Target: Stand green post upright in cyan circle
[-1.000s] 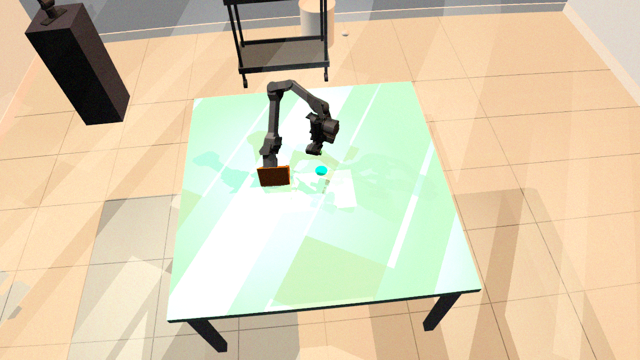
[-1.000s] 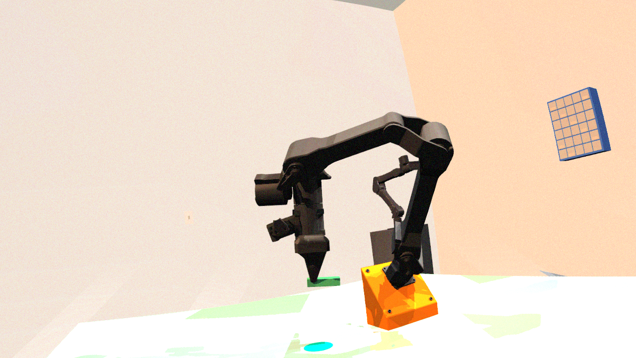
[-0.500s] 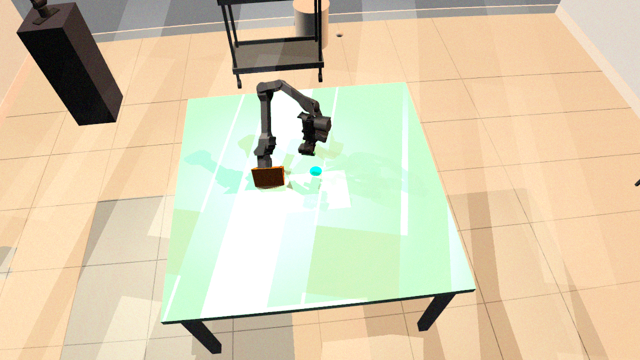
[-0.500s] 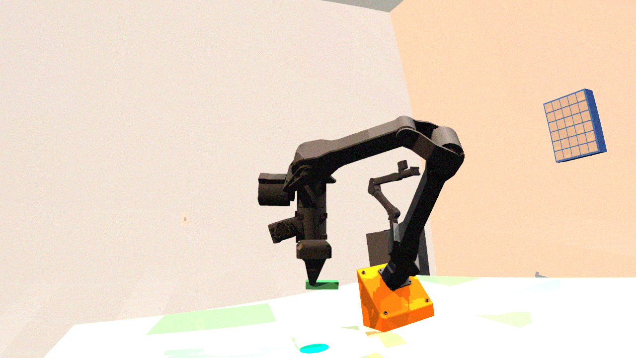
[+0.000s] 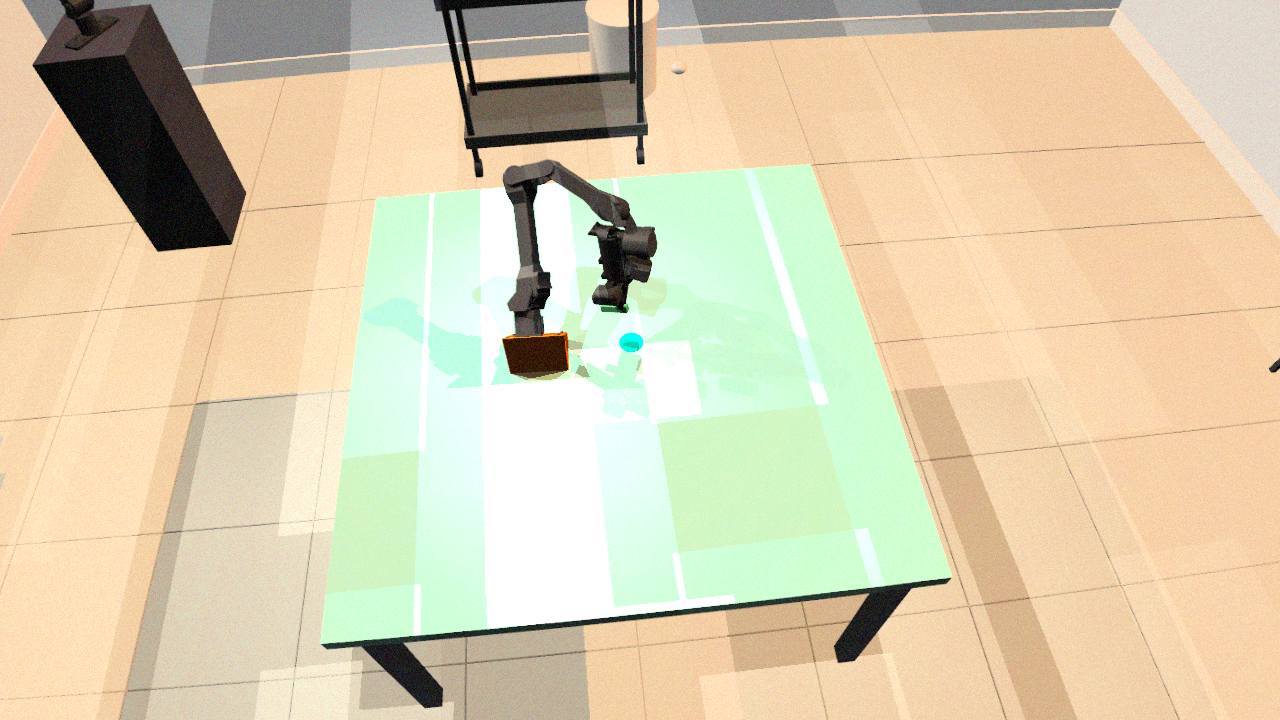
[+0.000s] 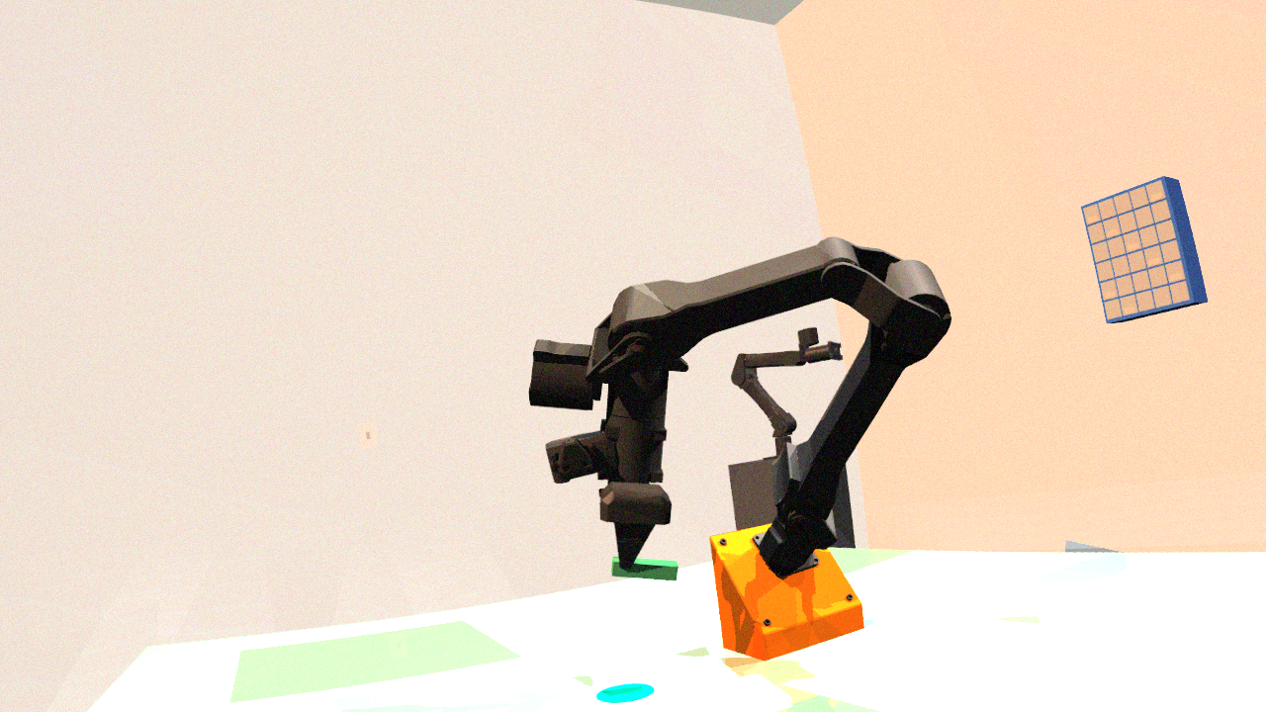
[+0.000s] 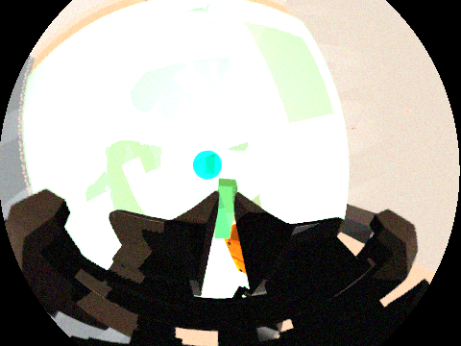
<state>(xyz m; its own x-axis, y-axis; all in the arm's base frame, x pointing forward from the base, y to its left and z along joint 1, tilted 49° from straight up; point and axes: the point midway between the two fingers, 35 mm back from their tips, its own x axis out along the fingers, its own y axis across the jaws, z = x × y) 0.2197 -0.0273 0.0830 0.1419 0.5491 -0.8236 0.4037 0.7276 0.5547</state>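
The cyan circle is 20 mm ahead of my gripper tip and 140 mm below it. Round my gripper tip: green post (20 mm behind, 10 mm to the left, 10 mm below).
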